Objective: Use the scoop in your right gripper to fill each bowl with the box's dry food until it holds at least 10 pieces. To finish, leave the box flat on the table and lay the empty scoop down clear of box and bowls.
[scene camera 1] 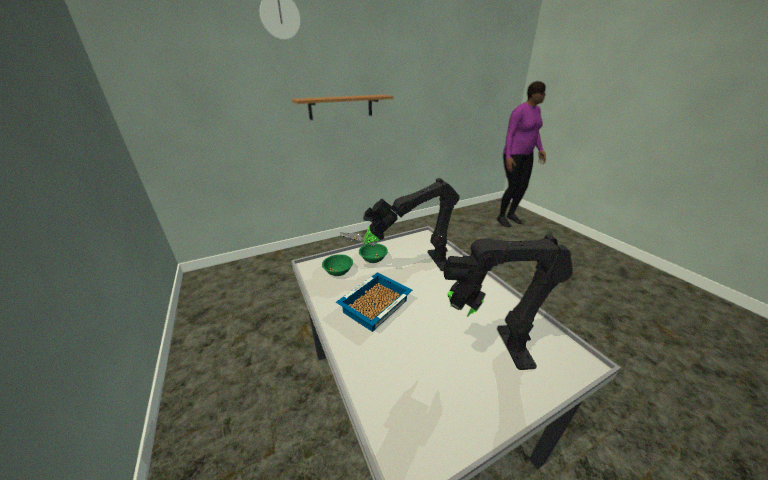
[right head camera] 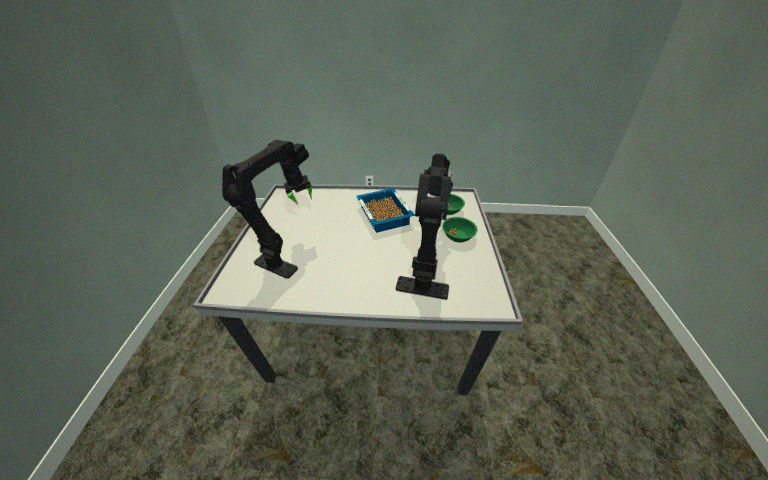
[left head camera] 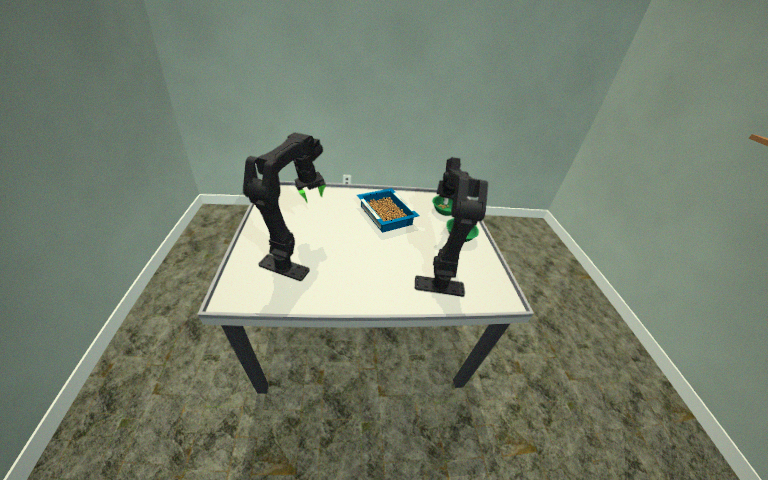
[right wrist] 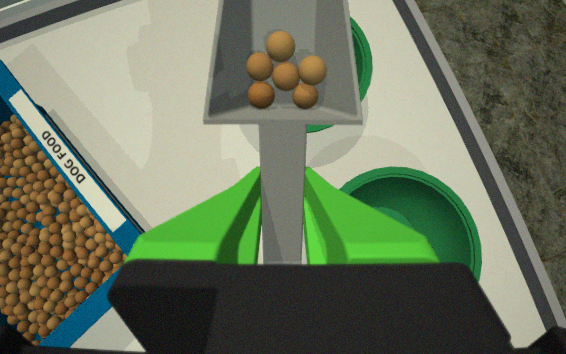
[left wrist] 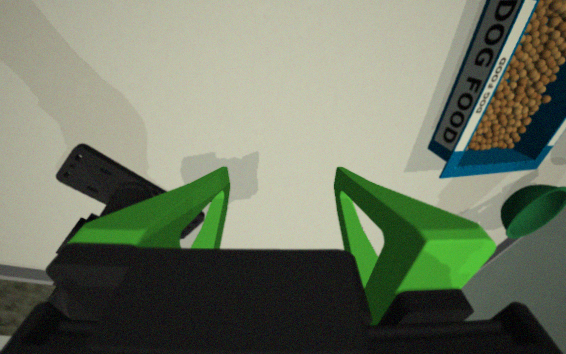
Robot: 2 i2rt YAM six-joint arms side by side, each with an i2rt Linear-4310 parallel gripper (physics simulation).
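Frame: origin at the left arm's base, x ahead, y left, z up, level; millimetres.
Seen in the pictures: left gripper, fingertip midpoint: (scene camera 1: 459,310) (right head camera: 304,201) (left head camera: 314,199) (left wrist: 282,176); right gripper, fingertip midpoint: (scene camera 1: 364,242) (left head camera: 447,195) (right wrist: 282,177); left arm's base, link origin: (scene camera 1: 515,346) (right head camera: 275,266) (left head camera: 283,268) (left wrist: 139,196); right arm's base, link origin: (scene camera 1: 439,260) (right head camera: 422,288) (left head camera: 439,286).
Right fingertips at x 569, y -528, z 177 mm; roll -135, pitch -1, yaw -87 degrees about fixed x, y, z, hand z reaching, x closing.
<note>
Offsets run from my right fingertips to a thing's top centre.
My right gripper (right wrist: 282,177) (scene camera 1: 370,236) is shut on the grey scoop's handle. The scoop (right wrist: 282,215) (scene camera 1: 351,236) is raised, holds several brown pieces and hides part of the far green bowl in the right wrist view. The far bowl {146 mm ahead, 9 mm right, 124 mm down} (right head camera: 456,201) (scene camera 1: 337,263) (right wrist: 366,65) and near bowl {43 mm back, 113 mm right, 124 mm down} (right head camera: 468,228) (scene camera 1: 369,253) (right wrist: 420,200) stand upright with a few pieces visible. The blue dog food box {42 mm back, 272 mm left, 114 mm down} (left head camera: 398,224) (right head camera: 390,224) (scene camera 1: 357,318) (right wrist: 75,320) lies flat, holding many pieces. My left gripper (left head camera: 314,198) (right head camera: 303,200) (left wrist: 282,176) is open and empty, left of the box in the head views.
The white table (left head camera: 368,318) has a raised grey rim, and both bowls stand near its right edge in the head views. A person in a purple top (scene camera 1: 523,133) stands beyond the table in the scene view. A wooden shelf (scene camera 1: 342,99) is on the wall.
</note>
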